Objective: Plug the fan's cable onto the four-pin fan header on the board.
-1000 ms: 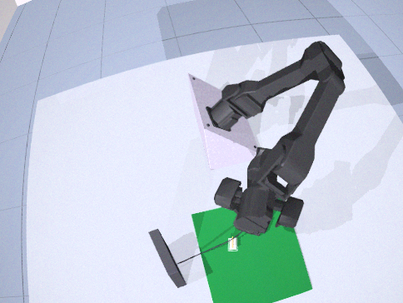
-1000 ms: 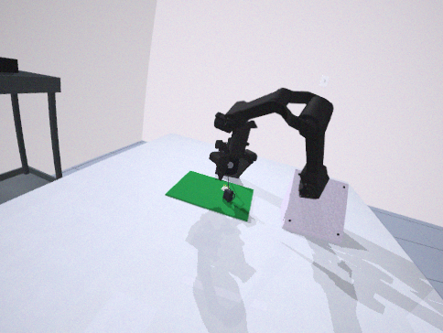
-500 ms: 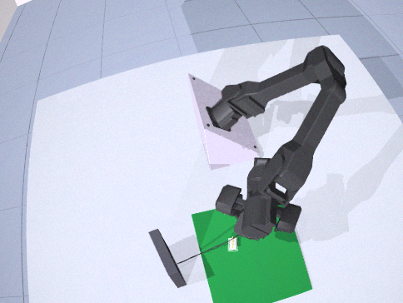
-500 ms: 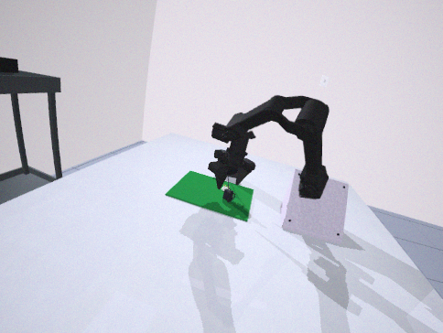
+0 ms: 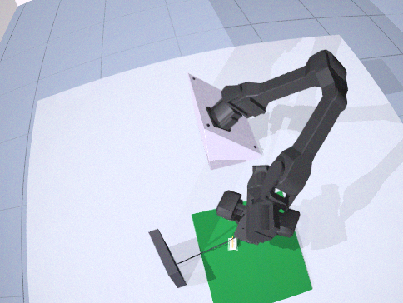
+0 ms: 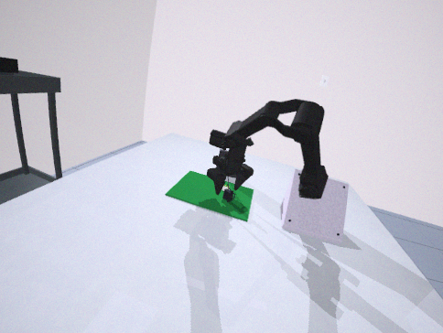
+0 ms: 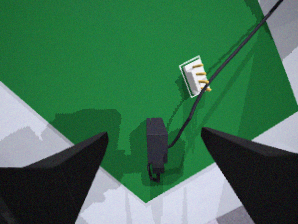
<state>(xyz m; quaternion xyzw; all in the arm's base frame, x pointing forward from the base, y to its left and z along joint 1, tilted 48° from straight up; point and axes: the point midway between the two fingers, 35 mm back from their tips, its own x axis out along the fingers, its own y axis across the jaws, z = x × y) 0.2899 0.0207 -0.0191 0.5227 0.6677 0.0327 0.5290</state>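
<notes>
The dark fan plug is 1 cm behind my gripper tip, 1 cm to the left of it and 1 cm below it. From my gripper tip the other things lie so: green board: 5 cm ahead, 3 cm to the right, 4 cm below; white four-pin header: 1 cm ahead, 7 cm to the right, 3 cm below; dark fan: 2 cm ahead, 21 cm to the right, 3 cm above.
</notes>
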